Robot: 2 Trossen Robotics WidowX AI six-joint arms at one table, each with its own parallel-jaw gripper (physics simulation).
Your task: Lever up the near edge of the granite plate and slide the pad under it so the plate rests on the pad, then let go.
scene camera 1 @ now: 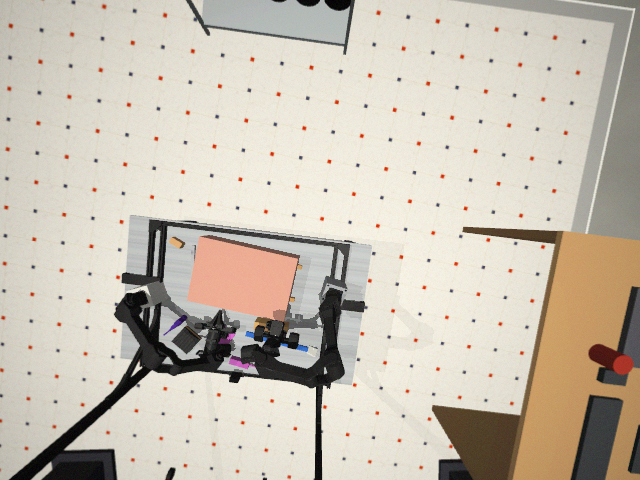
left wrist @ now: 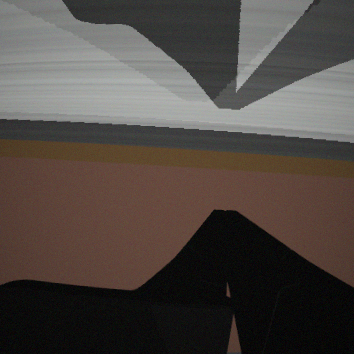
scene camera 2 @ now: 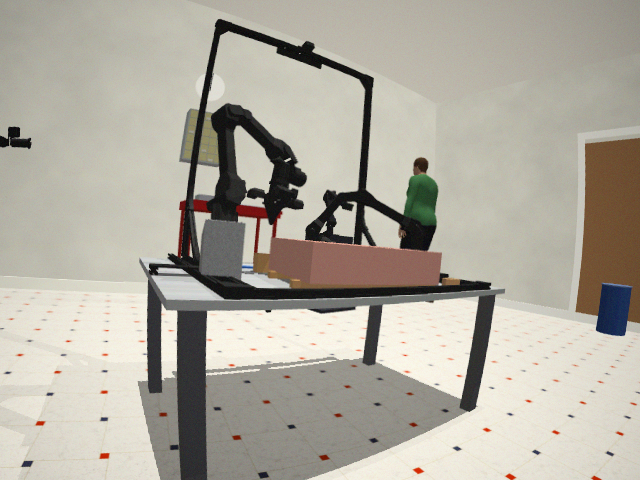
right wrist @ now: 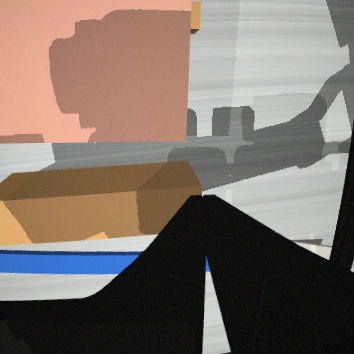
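Pixels of known places: left gripper, fingertip midpoint: (scene camera 1: 220, 309) (left wrist: 222, 220); right gripper, fingertip midpoint: (scene camera 2: 270, 224) (right wrist: 201, 206); left arm's base, link origin: (scene camera 1: 139, 298); right arm's base, link origin: (scene camera 1: 334, 294) (scene camera 2: 222, 228).
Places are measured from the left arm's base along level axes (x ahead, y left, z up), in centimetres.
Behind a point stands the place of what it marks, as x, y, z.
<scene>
The granite plate, a thick pink slab (scene camera 1: 242, 276) {48.9, -2.6, 0.6} (scene camera 2: 361, 263) {62.8, 5.5, -4.0} (left wrist: 125, 200) {36.6, -15.0, -7.7} (right wrist: 30, 50) {57.2, -21.7, 0.5}, lies on the table with thin tan strips at its underside. A tan block (scene camera 1: 261, 323) {49.0, -28.3, -5.5} (scene camera 2: 261, 262) {59.7, -32.9, -8.2} (right wrist: 75, 215) {51.8, -31.1, -5.3}, apparently the pad, lies in front of the plate's near edge, apart from it in the right wrist view. My left gripper (scene camera 1: 220, 311) {30.7, -16.8, -7.4} (left wrist: 222, 220) {30.7, -16.8, -7.4} is shut and empty, its tips at the plate's near face; contact cannot be told. My right gripper (scene camera 1: 277, 327) {60.5, -29.5, 4.5} (scene camera 2: 271, 222) {60.5, -29.5, 4.5} (right wrist: 201, 206) {60.5, -29.5, 4.5} is shut and empty, pointing down above the tan block's right end.
A blue bar (scene camera 1: 250, 334) {40.0, -34.3, -10.9} (right wrist: 60, 263) {44.2, -37.0, -10.9} lies in front of the tan block. A purple tool (scene camera 1: 178, 323) {7.5, -18.4, -9.0}, a dark ridged block (scene camera 1: 186, 339) {8.6, -27.5, -9.3} and magenta pieces (scene camera 1: 239, 361) {31.4, -45.7, -8.8} lie near the front. A small tan block (scene camera 1: 176, 242) {19.4, 20.9, -8.6} (scene camera 2: 450, 281) {20.6, 21.1, -9.5} lies beyond the plate's left side in scene camera 1.
</scene>
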